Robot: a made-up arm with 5 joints.
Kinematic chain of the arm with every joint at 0, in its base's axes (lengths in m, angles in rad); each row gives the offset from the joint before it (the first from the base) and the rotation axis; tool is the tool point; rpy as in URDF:
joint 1: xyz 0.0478 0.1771 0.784 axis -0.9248 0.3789 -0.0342
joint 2: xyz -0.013 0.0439 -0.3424 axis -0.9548 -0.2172 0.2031
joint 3: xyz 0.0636 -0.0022 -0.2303 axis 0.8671 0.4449 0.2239
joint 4: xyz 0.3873 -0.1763 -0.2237 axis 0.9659 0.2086 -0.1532
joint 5: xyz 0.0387 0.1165 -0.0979 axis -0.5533 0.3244 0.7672
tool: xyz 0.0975 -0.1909 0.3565 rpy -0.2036 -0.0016 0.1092
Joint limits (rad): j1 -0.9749..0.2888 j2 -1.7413..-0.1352 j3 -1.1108..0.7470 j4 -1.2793..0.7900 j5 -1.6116..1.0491
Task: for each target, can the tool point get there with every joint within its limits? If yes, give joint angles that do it. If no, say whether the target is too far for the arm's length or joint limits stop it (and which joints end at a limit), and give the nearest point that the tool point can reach.
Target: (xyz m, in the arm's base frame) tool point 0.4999 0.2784 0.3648
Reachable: yes | joints -0.4815 -0.7935 -0.6925 -0.5542 -0.2558
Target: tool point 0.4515 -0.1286 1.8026
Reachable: no: joint limits stop it (at a limit: joint 1, joint 2, joint 3, joint 4, joint 5) | nearest point 0.5389 0.4674 1.4124 | short by 0.718 m
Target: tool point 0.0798 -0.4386 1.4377
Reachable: no: joint limits stop it (at a limit: joint 1, joint 2, joint 3, joint 4) | nearest point 0.3369 -0.2218 0.6943 | short by 0.816 m
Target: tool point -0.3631 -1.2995 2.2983
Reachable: no: too far | nearest point 0.2865 -0.2508 0.6627 | short by 2.049 m
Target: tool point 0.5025 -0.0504 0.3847
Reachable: yes | joints -0.3566 -0.5680 -0.9555 0.5386 0.0396
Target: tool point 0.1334 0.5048 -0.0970
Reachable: yes | joints -0.0627 -1.4644 -0.2865 0.5314 -0.9256
